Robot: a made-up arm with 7 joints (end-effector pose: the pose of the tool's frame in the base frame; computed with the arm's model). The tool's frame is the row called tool. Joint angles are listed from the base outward.
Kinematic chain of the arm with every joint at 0, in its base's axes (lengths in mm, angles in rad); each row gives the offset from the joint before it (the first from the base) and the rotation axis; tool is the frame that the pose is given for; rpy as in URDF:
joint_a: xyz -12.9 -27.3 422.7 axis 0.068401 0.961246 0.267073
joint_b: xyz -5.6 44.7 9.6 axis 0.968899 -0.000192 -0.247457
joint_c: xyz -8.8 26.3 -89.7 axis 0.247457 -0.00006 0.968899
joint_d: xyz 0.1 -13.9 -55.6 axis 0.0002 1 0.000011
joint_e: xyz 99.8 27.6 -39 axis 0.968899 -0.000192 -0.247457
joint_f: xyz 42.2 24.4 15.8 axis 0.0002 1 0.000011
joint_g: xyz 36.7 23.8 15 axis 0.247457 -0.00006 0.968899
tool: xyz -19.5 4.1 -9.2 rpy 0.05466 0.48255 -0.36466
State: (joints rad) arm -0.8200 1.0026 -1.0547 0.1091 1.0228 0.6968 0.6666
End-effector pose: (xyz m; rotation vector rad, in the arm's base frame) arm 0.1780 0.0214 0.3409 2.3374 -0.2839 0.4258
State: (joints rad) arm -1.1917 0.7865 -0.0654 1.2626 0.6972 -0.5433 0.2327
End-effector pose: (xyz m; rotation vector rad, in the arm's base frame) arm 0.2476 0.1723 0.4416 1.4265 0.2177 0.0169
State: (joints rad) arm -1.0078 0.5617 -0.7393 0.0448 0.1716 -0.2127 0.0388
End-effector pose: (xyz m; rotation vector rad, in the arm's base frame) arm 0.2020 -0.0164 0.4527 1.2400 -0.5214 -0.8886
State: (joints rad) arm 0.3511 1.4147 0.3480 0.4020 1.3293 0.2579 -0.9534
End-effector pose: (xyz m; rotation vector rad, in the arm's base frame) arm 0.1645 0.2059 0.3906 -1.7576 -2.5111 0.0838
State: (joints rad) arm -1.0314 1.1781 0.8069 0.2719 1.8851 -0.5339 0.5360
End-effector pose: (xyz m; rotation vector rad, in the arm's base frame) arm 0.1210 0.1811 0.5764 2.4141 -0.0241 1.4925
